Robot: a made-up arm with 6 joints. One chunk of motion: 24 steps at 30 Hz.
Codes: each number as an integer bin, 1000 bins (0 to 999) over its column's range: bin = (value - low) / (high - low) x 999, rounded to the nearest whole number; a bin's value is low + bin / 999 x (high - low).
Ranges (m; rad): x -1..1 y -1..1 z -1..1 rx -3.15..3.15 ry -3.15..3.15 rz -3.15..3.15
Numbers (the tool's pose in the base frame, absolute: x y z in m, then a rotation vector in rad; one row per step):
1: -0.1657 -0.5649 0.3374 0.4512 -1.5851 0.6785
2: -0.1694 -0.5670 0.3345 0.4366 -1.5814 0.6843
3: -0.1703 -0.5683 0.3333 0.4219 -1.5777 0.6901
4: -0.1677 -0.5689 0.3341 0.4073 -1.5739 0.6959
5: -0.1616 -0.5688 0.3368 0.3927 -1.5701 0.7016
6: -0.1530 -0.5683 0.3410 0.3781 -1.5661 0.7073
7: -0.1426 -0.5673 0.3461 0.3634 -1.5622 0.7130
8: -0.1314 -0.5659 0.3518 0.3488 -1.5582 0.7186
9: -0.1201 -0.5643 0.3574 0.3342 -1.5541 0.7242
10: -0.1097 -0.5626 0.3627 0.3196 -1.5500 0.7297
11: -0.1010 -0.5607 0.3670 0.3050 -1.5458 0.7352
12: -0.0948 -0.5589 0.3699 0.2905 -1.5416 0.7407
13: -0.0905 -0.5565 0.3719 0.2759 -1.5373 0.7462
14: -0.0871 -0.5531 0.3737 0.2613 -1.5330 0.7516
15: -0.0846 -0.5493 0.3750 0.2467 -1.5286 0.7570
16: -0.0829 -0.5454 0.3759 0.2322 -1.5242 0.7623
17: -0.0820 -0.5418 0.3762 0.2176 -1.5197 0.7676
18: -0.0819 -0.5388 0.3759 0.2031 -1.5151 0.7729
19: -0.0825 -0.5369 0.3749 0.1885 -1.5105 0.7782
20: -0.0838 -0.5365 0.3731 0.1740 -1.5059 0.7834
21: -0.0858 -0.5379 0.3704 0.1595 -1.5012 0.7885
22: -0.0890 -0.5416 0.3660 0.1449 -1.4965 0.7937
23: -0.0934 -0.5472 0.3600 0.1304 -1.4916 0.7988
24: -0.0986 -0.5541 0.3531 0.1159 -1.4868 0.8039
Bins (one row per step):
1: 417 217 668 571 248 607
2: 415 216 667 569 249 608
3: 414 216 666 566 249 609
4: 416 215 666 564 250 610
5: 419 215 668 562 251 611
6: 423 216 670 559 251 612
7: 428 216 672 557 252 613
8: 434 217 675 555 252 613
9: 440 218 678 552 253 614
10: 445 218 681 550 254 615
11: 449 219 683 548 254 616
12: 452 220 684 546 255 617
13: 454 222 685 543 256 618
14: 456 223 686 541 256 619
15: 457 225 687 539 257 620
16: 458 227 687 536 258 620
17: 459 229 687 534 259 621
18: 459 230 687 532 259 622
19: 458 231 687 529 260 623
20: 458 232 686 527 261 624
21: 457 231 685 525 261 625
22: 455 229 682 522 262 625
23: 453 226 679 520 263 626
24: 450 223 676 518 264 627

